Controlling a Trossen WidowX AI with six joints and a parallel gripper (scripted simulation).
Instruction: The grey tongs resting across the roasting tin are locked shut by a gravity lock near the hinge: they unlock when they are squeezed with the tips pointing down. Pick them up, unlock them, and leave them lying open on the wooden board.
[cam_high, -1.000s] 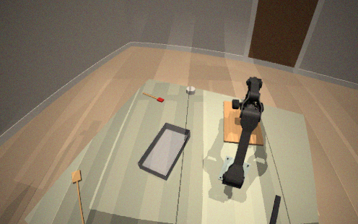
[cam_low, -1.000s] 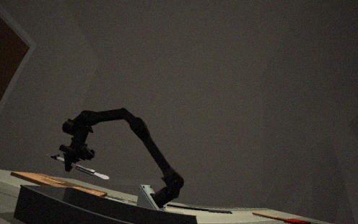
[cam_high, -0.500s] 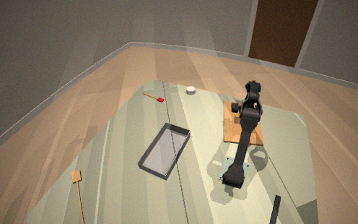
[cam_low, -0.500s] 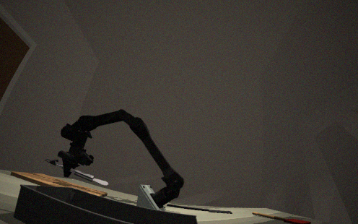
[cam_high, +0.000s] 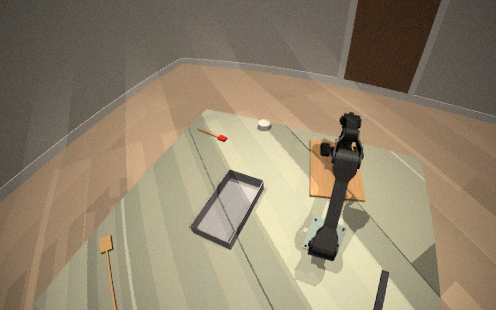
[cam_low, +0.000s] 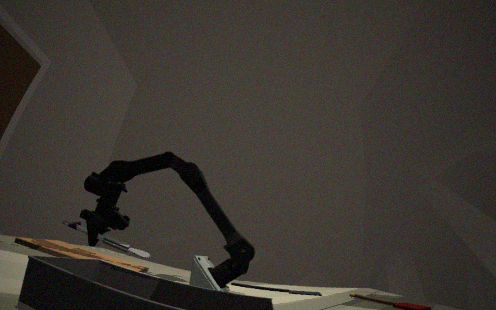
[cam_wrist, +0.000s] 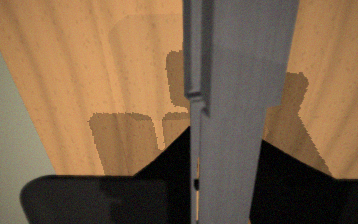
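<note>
Now: gripper tip 4 cm above the wooden board and 1 cm to the left of it. Round my gripper tip: dark bar: 57 cm to the left, 31 cm behind, 4 cm below; then roasting tin: 41 cm to the left, 31 cm ahead, 2 cm below.
</note>
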